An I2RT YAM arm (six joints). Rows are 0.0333 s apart.
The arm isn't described. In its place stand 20 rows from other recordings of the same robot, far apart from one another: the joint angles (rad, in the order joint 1, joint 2, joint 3, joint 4, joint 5, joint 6), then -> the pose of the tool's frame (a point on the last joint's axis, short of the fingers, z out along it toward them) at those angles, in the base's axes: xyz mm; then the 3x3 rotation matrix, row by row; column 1 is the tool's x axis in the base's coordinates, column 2 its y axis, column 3 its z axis.
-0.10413 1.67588 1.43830 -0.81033 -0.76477 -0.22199 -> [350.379, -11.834, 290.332], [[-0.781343, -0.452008, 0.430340], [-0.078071, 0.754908, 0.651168], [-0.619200, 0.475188, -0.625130]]
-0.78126 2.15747 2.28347 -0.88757 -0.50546 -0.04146 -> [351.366, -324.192, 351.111], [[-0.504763, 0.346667, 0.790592], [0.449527, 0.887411, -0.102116], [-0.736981, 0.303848, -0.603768]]
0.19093 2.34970 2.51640 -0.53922 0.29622 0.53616 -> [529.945, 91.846, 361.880], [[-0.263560, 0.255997, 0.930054], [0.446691, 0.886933, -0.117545], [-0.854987, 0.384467, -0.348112]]
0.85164 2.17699 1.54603 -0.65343 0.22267 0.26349 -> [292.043, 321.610, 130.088], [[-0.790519, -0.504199, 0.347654], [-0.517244, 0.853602, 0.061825], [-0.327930, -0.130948, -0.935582]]
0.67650 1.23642 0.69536 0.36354 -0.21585 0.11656 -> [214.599, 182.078, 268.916], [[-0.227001, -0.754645, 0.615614], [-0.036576, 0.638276, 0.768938], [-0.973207, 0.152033, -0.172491]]
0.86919 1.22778 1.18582 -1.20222 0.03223 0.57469 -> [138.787, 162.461, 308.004], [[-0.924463, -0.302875, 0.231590], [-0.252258, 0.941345, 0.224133], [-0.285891, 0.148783, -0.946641]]
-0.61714 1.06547 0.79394 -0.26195 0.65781 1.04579 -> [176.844, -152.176, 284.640], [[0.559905, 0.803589, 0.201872], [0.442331, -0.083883, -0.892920], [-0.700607, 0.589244, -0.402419]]
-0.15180 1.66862 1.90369 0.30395 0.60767 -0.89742 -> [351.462, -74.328, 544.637], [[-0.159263, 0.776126, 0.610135], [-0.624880, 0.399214, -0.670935], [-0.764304, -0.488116, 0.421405]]
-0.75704 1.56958 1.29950 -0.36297 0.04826 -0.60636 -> [260.592, -248.579, 305.143], [[-0.760395, 0.341853, 0.552211], [-0.064658, 0.806188, -0.588115], [-0.646235, -0.482905, -0.590918]]
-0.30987 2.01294 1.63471 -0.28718 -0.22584 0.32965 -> [448.433, -135.211, 250.294], [[-0.514421, 0.312794, 0.798455], [0.495979, 0.868092, -0.020529], [-0.699554, 0.385456, -0.601704]]
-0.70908 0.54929 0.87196 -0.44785 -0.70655 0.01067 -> [97.359, -53.075, 373.304], [[-0.094685, 0.007396, 0.995480], [0.091926, 0.995765, 0.001345], [-0.991254, 0.091638, -0.094964]]
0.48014 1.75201 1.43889 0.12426 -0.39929 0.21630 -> [369.707, 208.144, 334.744], [[-0.326652, -0.710700, 0.623060], [0.052826, 0.644463, 0.762808], [-0.943667, 0.282087, -0.172971]]
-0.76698 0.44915 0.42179 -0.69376 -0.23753 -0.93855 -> [85.230, -70.512, 209.705], [[-0.722378, -0.060089, 0.688883], [-0.392700, 0.855635, -0.337158], [-0.569173, -0.514080, -0.641689]]
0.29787 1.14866 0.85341 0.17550 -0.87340 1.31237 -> [240.410, 102.352, 328.869], [[-0.914766, -0.123681, 0.384585], [0.368663, 0.133716, 0.919896], [-0.165199, 0.983272, -0.076723]]
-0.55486 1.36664 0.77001 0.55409 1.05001 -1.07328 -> [234.039, -181.391, 280.098], [[-0.894925, 0.444884, -0.034450], [0.040266, 0.003627, -0.999182], [-0.444395, -0.895581, -0.021160]]
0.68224 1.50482 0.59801 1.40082 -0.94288 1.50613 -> [202.572, 201.682, 265.959], [[-0.897715, -0.426929, -0.108813], [0.026017, -0.297915, 0.954238], [-0.439809, 0.853802, 0.278550]]
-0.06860 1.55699 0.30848 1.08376 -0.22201 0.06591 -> [258.050, -9.873, 146.263], [[-0.173133, -0.138733, 0.975079], [0.076293, 0.985166, 0.153714], [-0.981939, 0.101005, -0.159981]]
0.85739 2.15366 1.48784 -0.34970 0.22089 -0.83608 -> [301.931, 336.946, 137.362], [[0.118560, -0.856540, 0.502278], [-0.969333, 0.009821, 0.245553], [-0.215259, -0.515988, -0.829108]]
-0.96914 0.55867 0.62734 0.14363 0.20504 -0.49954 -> [74.880, -121.870, 353.043], [[-0.335908, 0.864521, 0.373858], [-0.339333, 0.259193, -0.904252], [-0.878646, -0.430608, 0.206295]]
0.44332 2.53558 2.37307 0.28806 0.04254 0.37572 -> [540.094, 254.784, 297.163], [[-0.038043, -0.404710, 0.913653], [0.387777, 0.836686, 0.386763], [-0.920968, 0.369008, 0.125107]]
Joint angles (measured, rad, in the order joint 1, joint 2, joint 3, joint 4, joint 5, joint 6), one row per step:
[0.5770, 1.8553, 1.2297, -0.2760, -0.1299, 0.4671]
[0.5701, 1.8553, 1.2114, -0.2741, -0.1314, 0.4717]
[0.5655, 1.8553, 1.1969, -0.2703, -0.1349, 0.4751]
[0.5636, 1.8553, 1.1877, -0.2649, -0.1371, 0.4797]
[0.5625, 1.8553, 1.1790, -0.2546, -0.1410, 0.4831]
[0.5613, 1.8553, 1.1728, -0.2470, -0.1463, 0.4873]
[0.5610, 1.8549, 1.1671, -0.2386, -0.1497, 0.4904]
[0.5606, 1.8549, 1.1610, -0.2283, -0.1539, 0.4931]
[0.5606, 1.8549, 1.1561, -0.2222, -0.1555, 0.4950]
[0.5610, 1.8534, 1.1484, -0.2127, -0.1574, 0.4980]
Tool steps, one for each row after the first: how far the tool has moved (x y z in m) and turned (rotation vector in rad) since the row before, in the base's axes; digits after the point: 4 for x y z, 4 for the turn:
[-0.0012, -0.0040, -0.0054, -0.0059, 0.0164, -0.0096]
[-0.0011, -0.0027, -0.0040, -0.0019, 0.0120, -0.0052]
[-0.0007, -0.0012, -0.0024, 0.0014, 0.0061, -0.0042]
[-0.0005, -0.0007, -0.0019, 0.0049, 0.0018, -0.0015]
[-0.0003, -0.0005, -0.0013, 0.0061, 0.0029, -0.0014]
[-0.0004, -0.0002, -0.0010, 0.0053, 0.0002, -0.0007]
[-0.0003, -0.0002, -0.0011, 0.0062, -0.0006, 0.0000]
[-0.0004, -0.0002, -0.0010, 0.0025, 0.0005, -0.0005]
[-0.0008, -0.0002, -0.0011, 0.0043, -0.0006, -0.0008]

